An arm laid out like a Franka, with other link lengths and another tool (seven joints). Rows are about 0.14 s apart.
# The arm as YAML. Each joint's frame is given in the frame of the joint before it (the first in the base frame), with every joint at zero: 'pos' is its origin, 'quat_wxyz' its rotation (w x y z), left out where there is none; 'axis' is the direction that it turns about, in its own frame. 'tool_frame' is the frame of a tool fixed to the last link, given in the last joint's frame.
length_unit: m
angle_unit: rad
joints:
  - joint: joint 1
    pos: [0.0, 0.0, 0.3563]
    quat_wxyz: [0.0, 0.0, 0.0, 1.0]
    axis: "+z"
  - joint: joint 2
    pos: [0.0, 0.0, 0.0]
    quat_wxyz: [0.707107, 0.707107, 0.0, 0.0]
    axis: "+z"
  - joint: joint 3
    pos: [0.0, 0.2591, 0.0]
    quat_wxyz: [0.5, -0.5, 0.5, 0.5]
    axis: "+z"
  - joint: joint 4
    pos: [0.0, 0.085, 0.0]
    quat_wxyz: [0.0, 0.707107, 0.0, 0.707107]
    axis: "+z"
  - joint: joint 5
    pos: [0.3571, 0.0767, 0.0]
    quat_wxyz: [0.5, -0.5, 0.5, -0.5]
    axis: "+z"
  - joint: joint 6
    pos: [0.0, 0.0, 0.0]
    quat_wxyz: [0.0, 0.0, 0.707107, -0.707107]
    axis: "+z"
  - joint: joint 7
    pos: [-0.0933, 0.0, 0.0]
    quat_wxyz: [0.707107, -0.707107, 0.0, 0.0]
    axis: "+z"
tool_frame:
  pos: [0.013, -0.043, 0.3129]
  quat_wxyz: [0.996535, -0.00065, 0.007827, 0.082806]
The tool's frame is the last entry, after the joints.
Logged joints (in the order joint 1, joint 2, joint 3, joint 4, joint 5, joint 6, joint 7), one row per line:
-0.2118 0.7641 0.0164 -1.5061 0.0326 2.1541 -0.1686
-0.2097 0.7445 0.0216 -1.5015 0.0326 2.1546 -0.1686
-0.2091 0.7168 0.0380 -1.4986 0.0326 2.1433 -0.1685
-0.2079 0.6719 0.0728 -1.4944 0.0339 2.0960 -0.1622
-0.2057 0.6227 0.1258 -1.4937 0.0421 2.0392 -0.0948
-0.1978 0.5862 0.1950 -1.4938 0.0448 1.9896 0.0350
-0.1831 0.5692 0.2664 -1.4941 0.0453 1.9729 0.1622
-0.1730 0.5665 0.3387 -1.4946 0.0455 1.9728 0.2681
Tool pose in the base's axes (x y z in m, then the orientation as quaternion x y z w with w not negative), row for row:
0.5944 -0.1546 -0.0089 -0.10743 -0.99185 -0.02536 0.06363
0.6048 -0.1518 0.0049 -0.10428 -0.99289 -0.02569 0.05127
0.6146 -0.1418 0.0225 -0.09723 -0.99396 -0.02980 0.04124
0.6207 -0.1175 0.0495 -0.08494 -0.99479 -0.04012 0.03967
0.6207 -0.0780 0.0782 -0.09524 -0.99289 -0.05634 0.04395
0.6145 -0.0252 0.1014 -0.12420 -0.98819 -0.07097 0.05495
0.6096 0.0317 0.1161 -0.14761 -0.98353 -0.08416 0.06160
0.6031 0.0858 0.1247 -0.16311 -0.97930 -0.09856 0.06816
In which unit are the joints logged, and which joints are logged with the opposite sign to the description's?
The joints are logged in radians. Opposite sign: none.
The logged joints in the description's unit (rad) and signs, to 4 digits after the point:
-0.2118 0.7641 0.0164 -1.5061 0.0326 2.1541 -0.1686
-0.2097 0.7445 0.0216 -1.5015 0.0326 2.1546 -0.1686
-0.2091 0.7168 0.0380 -1.4986 0.0326 2.1433 -0.1685
-0.2079 0.6719 0.0728 -1.4944 0.0339 2.0960 -0.1622
-0.2057 0.6227 0.1258 -1.4937 0.0421 2.0392 -0.0948
-0.1978 0.5862 0.1950 -1.4938 0.0448 1.9896 0.0350
-0.1831 0.5692 0.2664 -1.4941 0.0453 1.9729 0.1622
-0.1730 0.5665 0.3387 -1.4946 0.0455 1.9728 0.2681

